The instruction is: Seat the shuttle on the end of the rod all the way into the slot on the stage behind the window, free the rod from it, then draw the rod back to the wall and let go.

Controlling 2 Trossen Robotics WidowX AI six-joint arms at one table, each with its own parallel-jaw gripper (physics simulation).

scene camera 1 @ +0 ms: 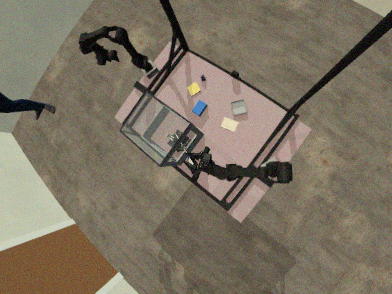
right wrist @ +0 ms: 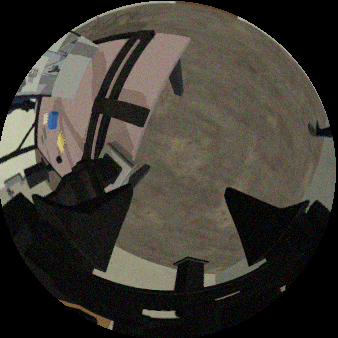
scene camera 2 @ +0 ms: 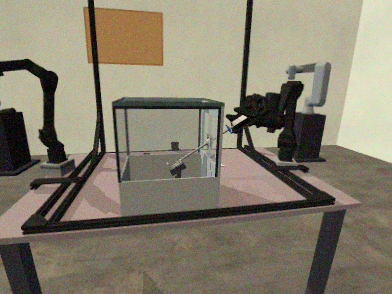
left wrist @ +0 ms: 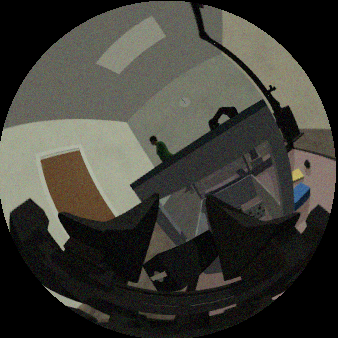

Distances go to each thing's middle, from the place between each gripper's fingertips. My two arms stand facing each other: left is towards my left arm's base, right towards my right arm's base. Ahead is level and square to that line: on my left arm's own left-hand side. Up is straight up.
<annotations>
Now: the glass-walled box (scene camera 2: 168,150) 67 cm to the left of my right hand, 13 cm ahead of it and 2 cm below it. Also, from my right hand: thin rod (left wrist: 172,269) (82 cm to the left, 13 cm ahead, 2 cm above).
The thin rod lies 10 cm below my left hand, 5 cm to the right of it and 1 cm behind it. From my left hand the other things lie so: glass-walled box: 21 cm to the right, 13 cm below, 1 cm behind.
</annotations>
